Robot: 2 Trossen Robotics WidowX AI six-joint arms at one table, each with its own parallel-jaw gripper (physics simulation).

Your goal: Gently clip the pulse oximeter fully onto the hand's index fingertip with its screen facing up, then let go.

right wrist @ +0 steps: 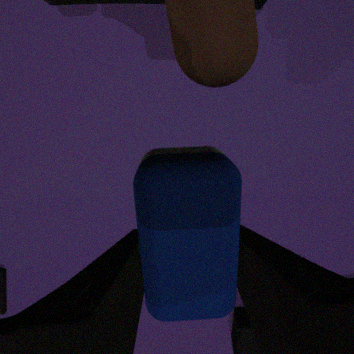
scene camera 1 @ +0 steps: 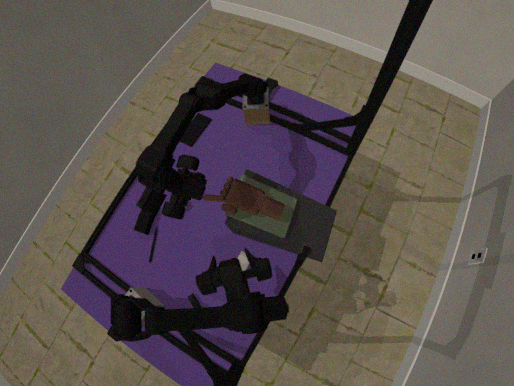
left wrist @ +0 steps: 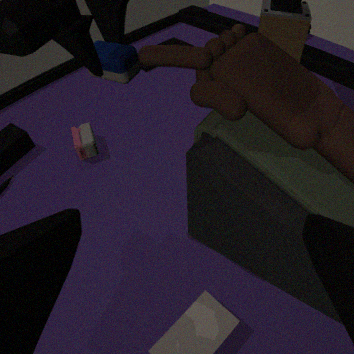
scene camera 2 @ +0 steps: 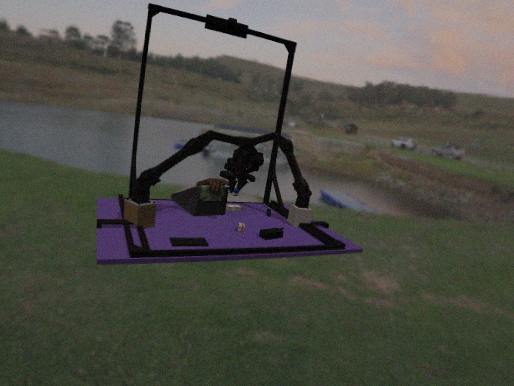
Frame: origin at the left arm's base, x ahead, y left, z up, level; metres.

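Seen in the pictures: left gripper, fingertip midpoint: (scene camera 1: pixel 229 252) (left wrist: pixel 194 223); right gripper, fingertip midpoint: (right wrist: pixel 186 236) (left wrist: pixel 108 65) (scene camera 2: pixel 233 192); left arm's base, link origin: (scene camera 2: pixel 301 206); right arm's base, link origin: (scene camera 1: pixel 255 97) (left wrist: pixel 285 6) (scene camera 2: pixel 140 201).
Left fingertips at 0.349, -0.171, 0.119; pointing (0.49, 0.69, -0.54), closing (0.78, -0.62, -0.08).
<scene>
Offsets run from my left fingertips to a thing's middle, as dx, dy, dz.
The brown hand (scene camera 1: pixel 245 196) (scene camera 2: pixel 215 184) (left wrist: pixel 270 80) rests on a padded wedge, its index finger (scene camera 1: pixel 213 198) (left wrist: pixel 172 56) (right wrist: pixel 215 40) pointing out level. My right gripper (scene camera 1: pixel 195 186) (left wrist: pixel 108 65) (right wrist: pixel 186 236) is shut on the pulse oximeter @(+0.074, +0.222, -0.051) (scene camera 2: pixel 235 192) (left wrist: pixel 116 59) (right wrist: pixel 187 270), blue above and white below, held above the table. In the right wrist view a gap shows between the oximeter's front and the fingertip, which lies a little to the right of its centre line. The screen cannot be made out. My left gripper (scene camera 1: pixel 230 257) (left wrist: pixel 194 223) is open and empty, away from the hand.
The dark wedge (scene camera 1: pixel 315 220) (scene camera 2: pixel 212 205) (left wrist: pixel 240 200) carries the green pad and the hand. A white block @(-0.020, -0.016, -0.210) (scene camera 2: pixel 234 207) (left wrist: pixel 195 325) lies near my left gripper. A small red-and-white item @(+0.031, +0.311, -0.208) (scene camera 2: pixel 241 227) (left wrist: pixel 84 141), a black box @(-0.100, +0.382, -0.207) (scene camera 2: pixel 271 233) and a flat black pad @(+0.308, +0.483, -0.220) (scene camera 2: pixel 189 241) lie on the table.
</scene>
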